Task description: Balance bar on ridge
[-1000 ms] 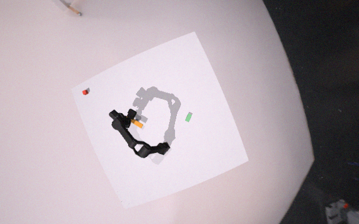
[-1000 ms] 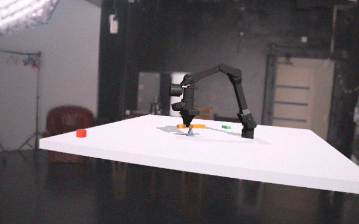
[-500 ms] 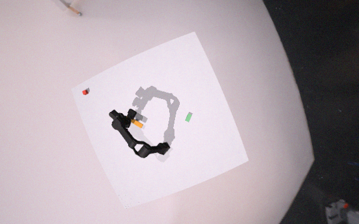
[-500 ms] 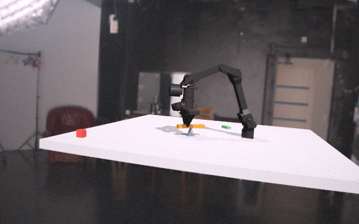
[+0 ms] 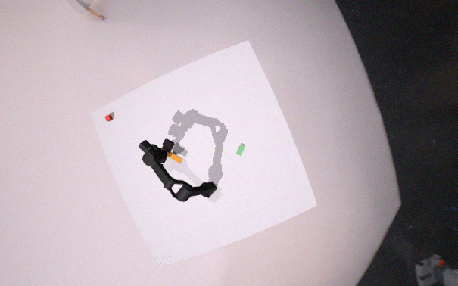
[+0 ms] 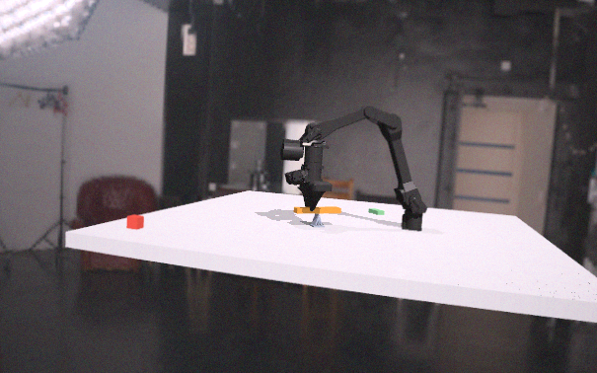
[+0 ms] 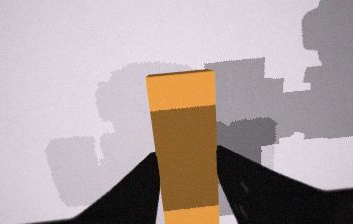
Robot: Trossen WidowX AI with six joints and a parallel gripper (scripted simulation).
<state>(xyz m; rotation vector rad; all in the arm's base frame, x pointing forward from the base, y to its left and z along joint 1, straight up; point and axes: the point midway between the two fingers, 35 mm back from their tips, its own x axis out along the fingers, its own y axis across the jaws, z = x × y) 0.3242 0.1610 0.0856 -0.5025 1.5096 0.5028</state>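
Now: gripper tip 20 mm past the orange bar and 20 mm to the left of it. Round my gripper tip: green block (170 mm behind, 440 mm to the right, 40 mm below); red cube (420 mm ahead, 340 mm to the left, 30 mm below).
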